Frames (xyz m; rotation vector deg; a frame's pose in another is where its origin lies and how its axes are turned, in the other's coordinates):
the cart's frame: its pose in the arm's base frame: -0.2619 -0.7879 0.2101 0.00 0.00 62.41
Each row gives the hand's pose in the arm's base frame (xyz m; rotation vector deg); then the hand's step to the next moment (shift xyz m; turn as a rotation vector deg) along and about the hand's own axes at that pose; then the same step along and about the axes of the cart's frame.
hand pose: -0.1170 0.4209 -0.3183 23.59 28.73 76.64
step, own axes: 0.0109 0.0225 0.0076 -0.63 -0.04 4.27
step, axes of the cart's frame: 0.0076 0.0178 0.0176 0.54 -2.36 3.57
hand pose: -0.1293 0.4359 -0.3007 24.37 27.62 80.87
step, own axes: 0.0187 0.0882 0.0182 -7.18 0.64 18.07
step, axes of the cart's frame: -0.0028 0.0674 0.0625 -2.12 -11.07 15.85
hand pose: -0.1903 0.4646 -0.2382 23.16 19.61 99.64
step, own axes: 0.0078 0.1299 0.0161 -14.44 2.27 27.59
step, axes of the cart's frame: -0.0662 0.0872 0.0722 -6.71 -18.17 24.49
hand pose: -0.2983 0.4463 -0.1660 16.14 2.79 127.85
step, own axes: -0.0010 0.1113 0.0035 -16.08 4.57 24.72
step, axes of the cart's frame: -0.1017 0.0417 0.0180 -9.61 -18.10 21.69
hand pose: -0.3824 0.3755 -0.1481 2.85 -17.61 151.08
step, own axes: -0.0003 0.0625 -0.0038 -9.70 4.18 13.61
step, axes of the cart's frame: -0.0603 0.0011 -0.0167 -6.91 -10.78 11.52
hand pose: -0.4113 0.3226 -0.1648 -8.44 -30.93 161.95
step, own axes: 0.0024 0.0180 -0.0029 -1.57 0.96 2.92
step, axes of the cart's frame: -0.0157 -0.0013 -0.0095 -1.65 -1.83 2.42
